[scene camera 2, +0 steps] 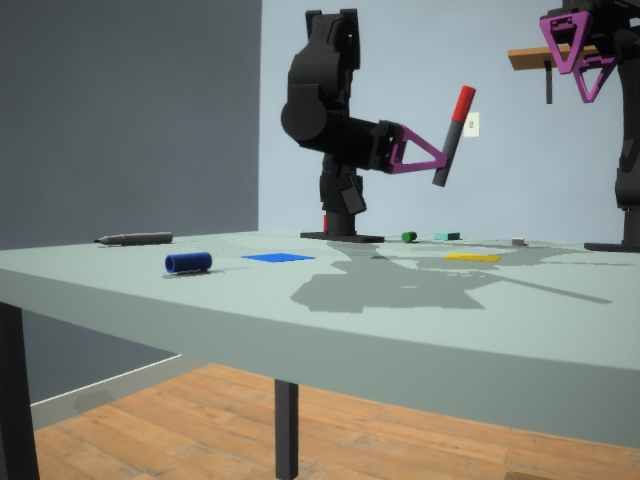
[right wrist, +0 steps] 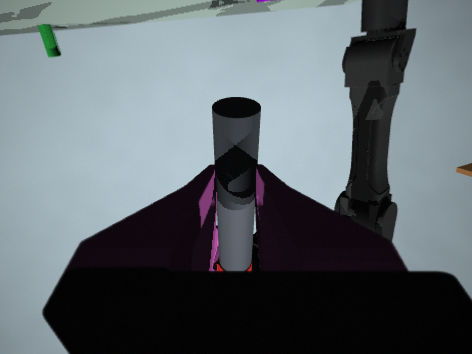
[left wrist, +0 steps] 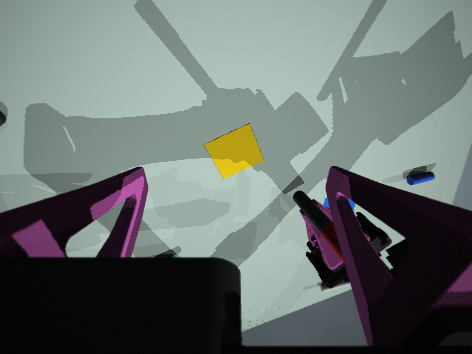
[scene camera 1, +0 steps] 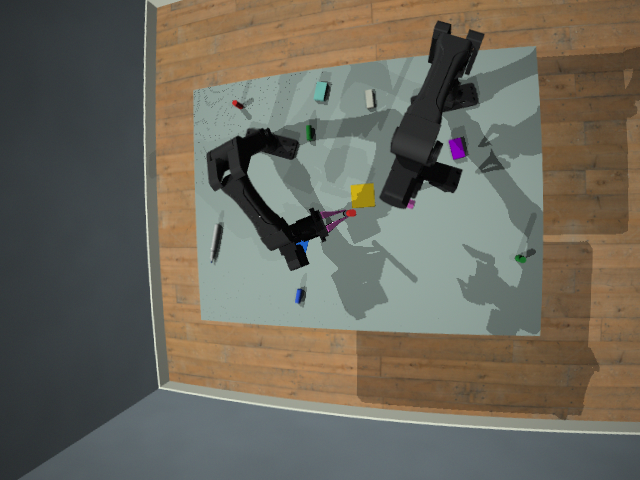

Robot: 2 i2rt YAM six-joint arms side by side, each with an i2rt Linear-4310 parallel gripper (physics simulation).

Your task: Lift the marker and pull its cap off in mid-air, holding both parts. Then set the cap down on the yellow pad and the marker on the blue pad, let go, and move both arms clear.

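Frame: origin at the left arm's base, x ahead, y left, z up, level; centimetres.
Where they show: left gripper, fingertip midpoint: [scene camera 2: 577,88] [left wrist: 236,176]; right gripper, fingertip midpoint: [scene camera 2: 446,162] [right wrist: 236,176] [left wrist: 308,206]; right arm's base, link origin: [scene camera 2: 340,239] [scene camera 1: 270,143].
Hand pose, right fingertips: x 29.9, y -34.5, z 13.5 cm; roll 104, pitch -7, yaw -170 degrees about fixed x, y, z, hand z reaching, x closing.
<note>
Things, the pixels of their top centre, and the offset from my right fingertips.
- dark grey body, top centre: [right wrist: 249,327] [scene camera 2: 453,90] dz +9.9, dx +0.3, dy +0.9 cm
- yellow pad, top centre: [scene camera 2: 472,257] [left wrist: 235,153] [scene camera 1: 362,195] dz -13.4, dx -5.3, dy +3.7 cm
- blue pad, top centre: [scene camera 2: 278,257] [scene camera 1: 296,245] dz -13.4, dx +6.9, dy -22.0 cm
- loose grey pen, top centre: [scene camera 2: 133,233] [left wrist: 347,285] [scene camera 1: 213,244] dz -11.5, dx +1.1, dy -53.8 cm
- blue tube, top centre: [scene camera 2: 188,253] [left wrist: 424,180] [scene camera 1: 298,296] dz -11.4, dx +24.5, dy -24.1 cm
- red piece, top centre: [scene camera 1: 234,102] dz -8.7, dx -46.5, dy -34.0 cm
- green cylinder, top centre: [scene camera 2: 409,232] [scene camera 1: 308,132] dz -11.4, dx -29.9, dy -10.1 cm
- teal block, top centre: [scene camera 2: 447,232] [scene camera 1: 320,90] dz -12.0, dx -43.1, dy -3.7 cm
- white block, top centre: [scene camera 2: 518,238] [scene camera 1: 369,98] dz -12.3, dx -36.1, dy +11.8 cm
- purple block, top centre: [scene camera 1: 457,148] dz -12.0, dx -14.0, dy +35.4 cm
- green piece, top centre: [right wrist: 55,56] [scene camera 1: 522,259] dz -8.7, dx +22.5, dy +48.0 cm
The marker, a dark grey body [scene camera 2: 448,147] [right wrist: 236,135] with its red cap [scene camera 1: 351,212] [scene camera 2: 463,103] on, is high above the table, tilted steeply with the cap end up. My right gripper [scene camera 2: 445,161] [right wrist: 236,176] is shut on the grey body below the cap. My left gripper [scene camera 2: 577,86] [left wrist: 236,176] is open and empty, higher up and apart from the marker, pointing down; the arm partly hides it in scene camera 1. The yellow pad [scene camera 1: 362,195] [scene camera 2: 471,257] [left wrist: 235,150] lies flat. The blue pad [scene camera 1: 302,245] [scene camera 2: 278,257] is partly hidden under the right arm in scene camera 1.
A loose grey pen [scene camera 1: 216,241] [scene camera 2: 136,238] and a blue tube [scene camera 1: 299,296] [scene camera 2: 188,262] [left wrist: 421,178] lie on the table. A red piece [scene camera 1: 237,104], a green cylinder [scene camera 1: 309,132], teal block [scene camera 1: 321,90], white block [scene camera 1: 370,98], purple block [scene camera 1: 457,148] and another green piece [scene camera 1: 520,258] stand around.
</note>
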